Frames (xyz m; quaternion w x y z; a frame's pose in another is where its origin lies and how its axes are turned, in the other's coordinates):
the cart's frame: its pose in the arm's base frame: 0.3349 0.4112 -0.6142 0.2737 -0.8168 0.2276 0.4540
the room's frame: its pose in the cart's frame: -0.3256 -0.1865 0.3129 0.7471 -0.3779 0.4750 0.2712
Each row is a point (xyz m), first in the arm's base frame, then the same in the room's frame.
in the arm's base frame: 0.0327 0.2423 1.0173
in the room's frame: 0.3877 1.2802 -0.7741
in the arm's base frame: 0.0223 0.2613 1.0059
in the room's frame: 0.3667 1.2681 -0.7707
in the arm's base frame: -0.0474 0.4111 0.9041
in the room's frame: 0.2094 1.1587 -0.7400
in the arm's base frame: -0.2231 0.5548 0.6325
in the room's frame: -0.0281 0.9968 -0.5334
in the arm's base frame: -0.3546 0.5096 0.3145
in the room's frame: -0.1065 0.8809 -0.2158
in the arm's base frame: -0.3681 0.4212 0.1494
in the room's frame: -0.0629 0.8260 -0.0416
